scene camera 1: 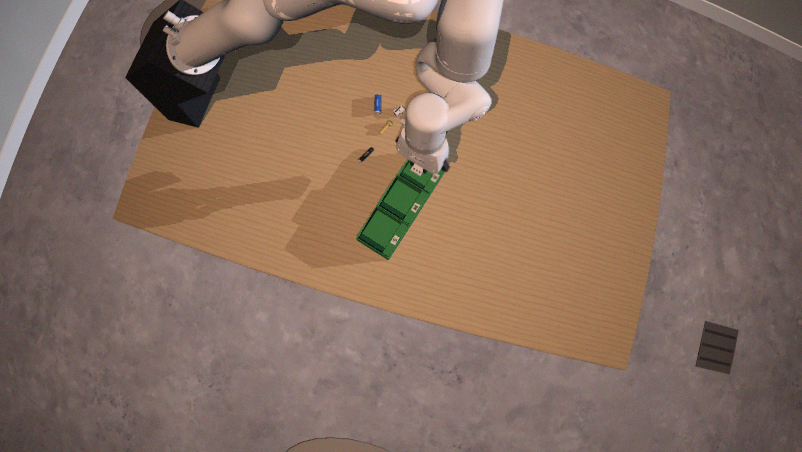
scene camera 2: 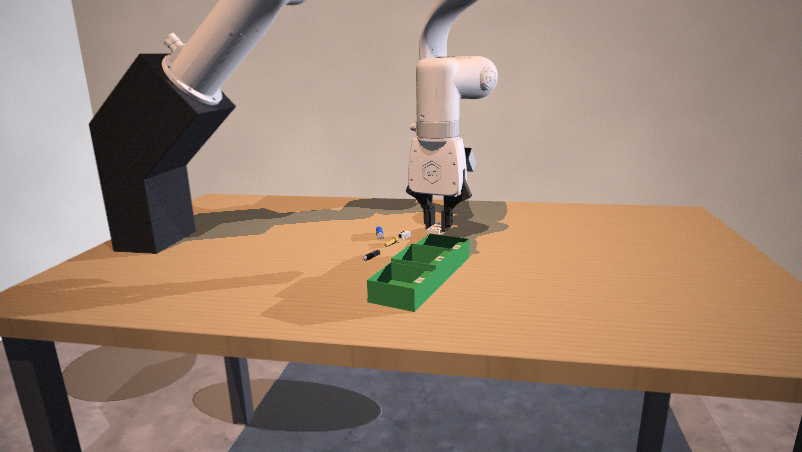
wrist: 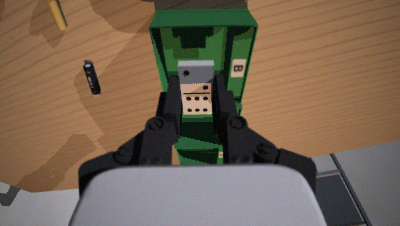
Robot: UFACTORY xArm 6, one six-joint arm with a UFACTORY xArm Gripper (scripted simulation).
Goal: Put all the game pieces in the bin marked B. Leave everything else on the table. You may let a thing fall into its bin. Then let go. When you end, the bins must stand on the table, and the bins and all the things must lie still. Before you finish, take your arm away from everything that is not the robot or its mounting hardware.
Labels:
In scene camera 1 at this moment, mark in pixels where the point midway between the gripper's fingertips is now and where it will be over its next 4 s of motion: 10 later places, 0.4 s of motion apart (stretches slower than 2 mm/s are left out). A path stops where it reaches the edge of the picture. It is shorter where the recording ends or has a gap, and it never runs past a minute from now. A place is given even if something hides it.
The gripper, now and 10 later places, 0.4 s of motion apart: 421,164; 420,166; 420,169; 419,170; 419,170; 419,168; 420,166; 420,163; 420,159; 422,153; 423,146

